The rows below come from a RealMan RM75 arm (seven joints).
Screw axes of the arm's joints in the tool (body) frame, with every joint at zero. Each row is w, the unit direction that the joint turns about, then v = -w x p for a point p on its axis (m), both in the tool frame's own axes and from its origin. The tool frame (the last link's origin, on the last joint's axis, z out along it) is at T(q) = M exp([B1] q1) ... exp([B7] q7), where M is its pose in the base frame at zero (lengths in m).
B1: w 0 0 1 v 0 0 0
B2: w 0 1 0 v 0.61 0 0
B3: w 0 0 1 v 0 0 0
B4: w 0 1 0 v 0.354 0 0
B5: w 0 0 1 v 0 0 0
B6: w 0 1 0 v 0.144 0 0
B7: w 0 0 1 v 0 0 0
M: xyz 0 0 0.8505 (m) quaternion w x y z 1 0 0 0
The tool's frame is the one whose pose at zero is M.
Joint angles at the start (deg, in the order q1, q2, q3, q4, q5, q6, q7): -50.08 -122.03 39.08 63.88 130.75 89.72 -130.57
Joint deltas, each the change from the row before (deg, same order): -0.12 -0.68 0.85 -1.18 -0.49 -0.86 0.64; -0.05 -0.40 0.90 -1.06 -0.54 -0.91 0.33; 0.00 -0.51 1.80 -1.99 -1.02 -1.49 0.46; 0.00 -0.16 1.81 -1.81 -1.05 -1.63 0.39; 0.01 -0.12 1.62 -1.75 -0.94 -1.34 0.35; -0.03 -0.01 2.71 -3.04 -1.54 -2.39 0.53; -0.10 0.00 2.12 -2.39 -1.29 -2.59 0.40; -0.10 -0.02 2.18 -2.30 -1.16 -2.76 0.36; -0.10 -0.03 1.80 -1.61 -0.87 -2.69 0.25; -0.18 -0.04 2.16 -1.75 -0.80 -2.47 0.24; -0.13 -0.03 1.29 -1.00 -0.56 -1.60 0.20
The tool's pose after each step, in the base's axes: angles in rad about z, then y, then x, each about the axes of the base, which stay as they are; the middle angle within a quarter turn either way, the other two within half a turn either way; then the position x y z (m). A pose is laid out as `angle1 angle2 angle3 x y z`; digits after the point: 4 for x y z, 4 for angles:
-0.7478 0.2436 -2.7781 -0.1125 0.4135 0.0399
-0.7464 0.2504 -2.7900 -0.1108 0.4131 0.0323
-0.7456 0.2587 -2.8140 -0.1088 0.4119 0.0192
-0.7444 0.2625 -2.8286 -0.1075 0.4117 0.0092
-0.7452 0.2647 -2.8444 -0.1071 0.4109 -0.0001
-0.7499 0.2634 -2.8663 -0.1076 0.4099 -0.0147
-0.7580 0.2606 -2.8696 -0.1083 0.4105 -0.0256
-0.7665 0.2528 -2.8692 -0.1096 0.4111 -0.0363
-0.7727 0.2433 -2.8585 -0.1106 0.4127 -0.0441
-0.7735 0.2288 -2.8577 -0.1116 0.4128 -0.0533
-0.7732 0.2208 -2.8542 -0.1120 0.4131 -0.0586

